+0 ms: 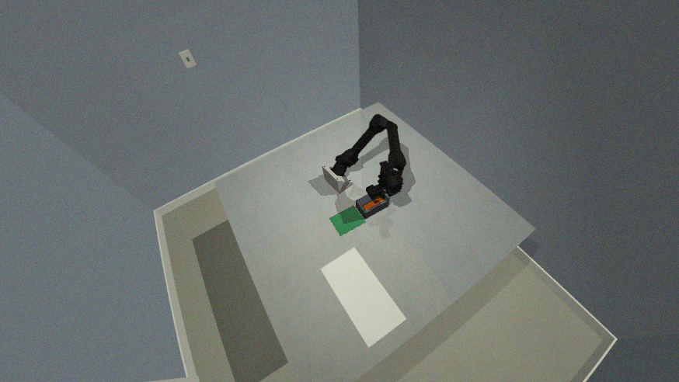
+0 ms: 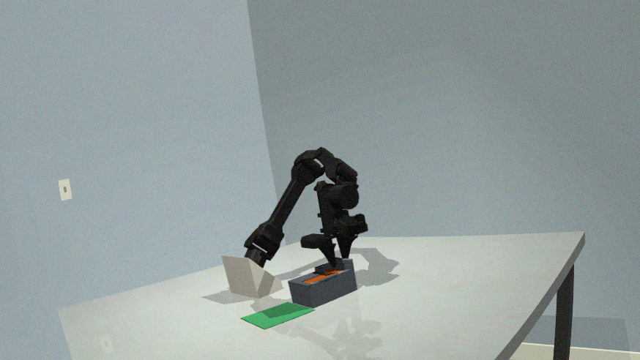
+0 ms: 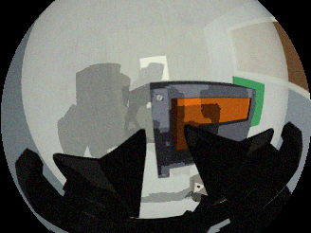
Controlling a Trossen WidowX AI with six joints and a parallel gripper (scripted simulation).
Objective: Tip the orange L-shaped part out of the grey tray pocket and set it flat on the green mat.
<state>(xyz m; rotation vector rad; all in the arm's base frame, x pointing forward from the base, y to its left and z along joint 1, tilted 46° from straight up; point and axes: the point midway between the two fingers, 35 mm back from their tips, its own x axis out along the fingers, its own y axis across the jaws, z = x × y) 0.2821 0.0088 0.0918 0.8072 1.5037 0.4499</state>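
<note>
My gripper tip is now 5 cm to the left of the orange L-shaped part, 2 cm above it and 1 cm past it. Round my gripper tip: green mat 21 cm to the right, 9 cm below, 5 cm behind.
</note>
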